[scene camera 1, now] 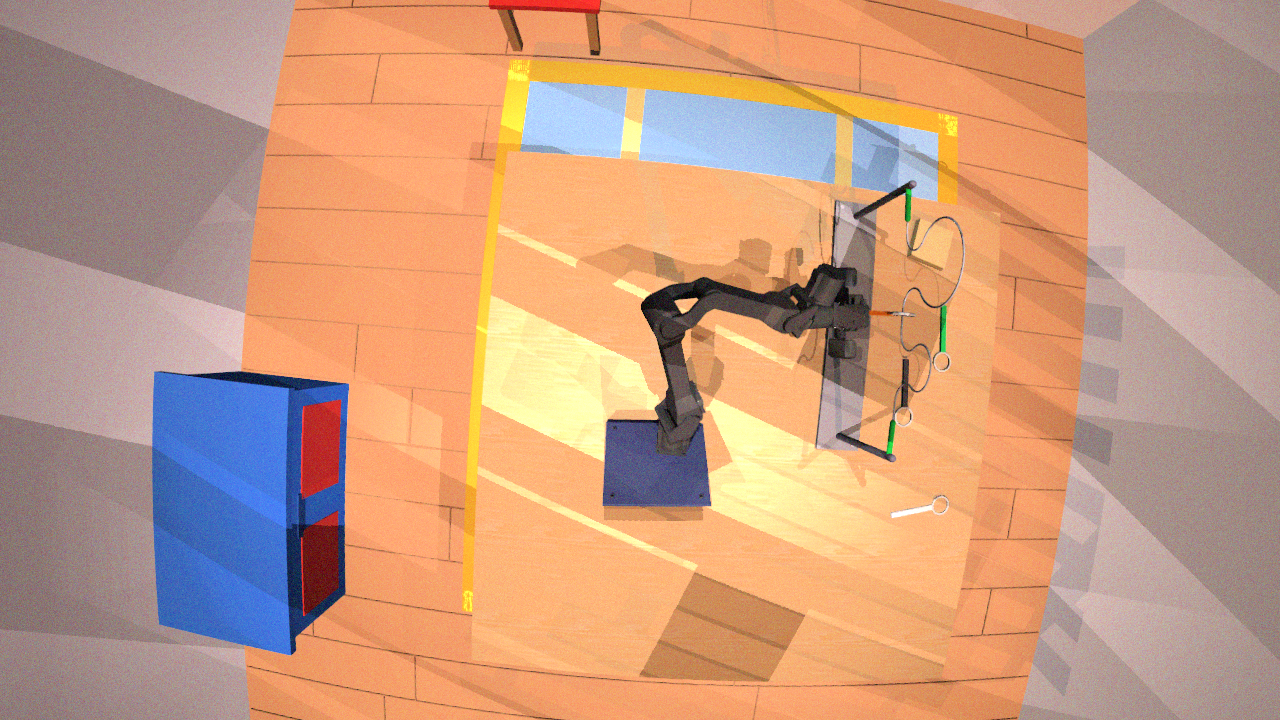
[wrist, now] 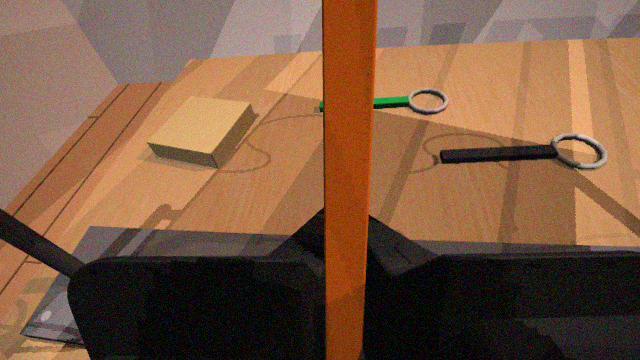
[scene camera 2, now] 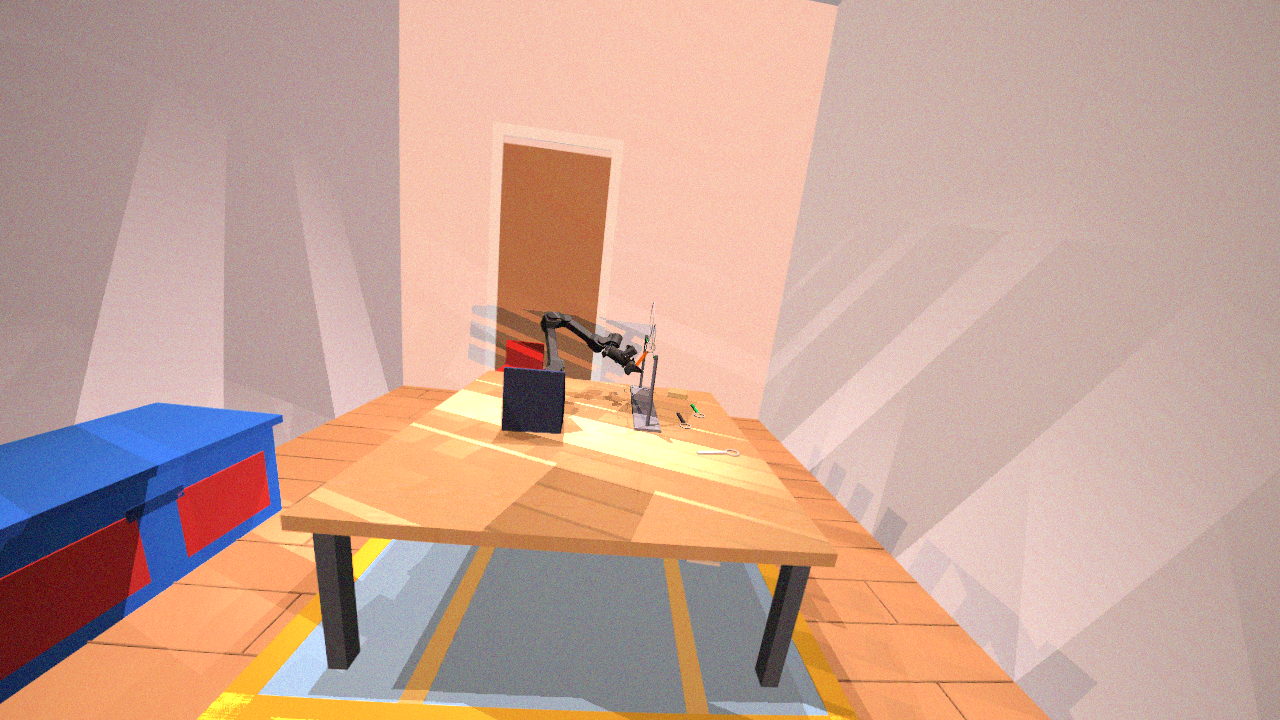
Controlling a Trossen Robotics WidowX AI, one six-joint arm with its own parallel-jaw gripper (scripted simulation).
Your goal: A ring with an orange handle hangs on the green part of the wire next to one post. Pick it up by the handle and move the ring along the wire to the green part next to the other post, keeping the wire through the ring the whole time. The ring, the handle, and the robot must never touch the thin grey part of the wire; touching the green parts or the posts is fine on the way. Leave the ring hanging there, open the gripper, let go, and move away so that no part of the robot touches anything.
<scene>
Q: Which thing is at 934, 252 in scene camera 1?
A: A tan block.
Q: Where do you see a dark-handled ring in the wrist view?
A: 500, 153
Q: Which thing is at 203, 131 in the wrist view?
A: A tan block.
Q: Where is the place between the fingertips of my gripper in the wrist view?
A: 339, 217
</scene>
